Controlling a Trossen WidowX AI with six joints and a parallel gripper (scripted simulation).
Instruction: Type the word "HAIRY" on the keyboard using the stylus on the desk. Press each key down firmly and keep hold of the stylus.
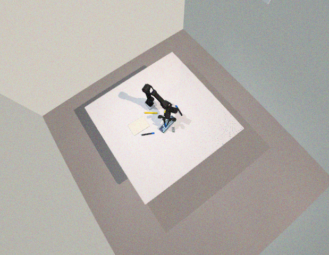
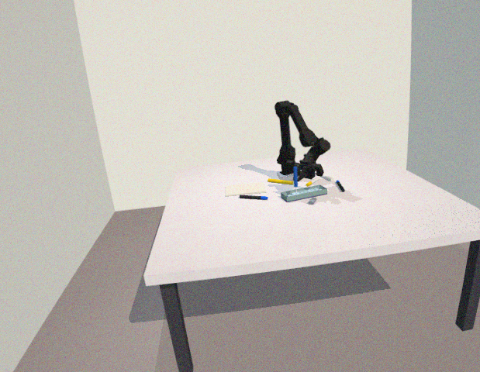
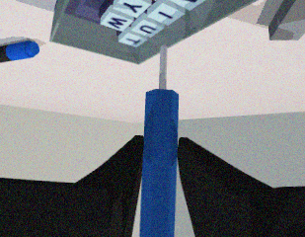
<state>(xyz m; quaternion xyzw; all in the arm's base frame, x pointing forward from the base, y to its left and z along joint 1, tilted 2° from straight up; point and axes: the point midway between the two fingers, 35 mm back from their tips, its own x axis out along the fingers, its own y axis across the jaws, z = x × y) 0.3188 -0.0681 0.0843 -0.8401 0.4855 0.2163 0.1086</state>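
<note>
Now: the small grey block 90 mm below my gripper tip, 70 mm ahead of it and 50 mm to the left of it. Round my gripper tip: stylus tip: 50 mm below; yellow marker: 250 mm behind, 80 mm below, 20 mm to the left; blue stylus: 10 mm below.
</note>
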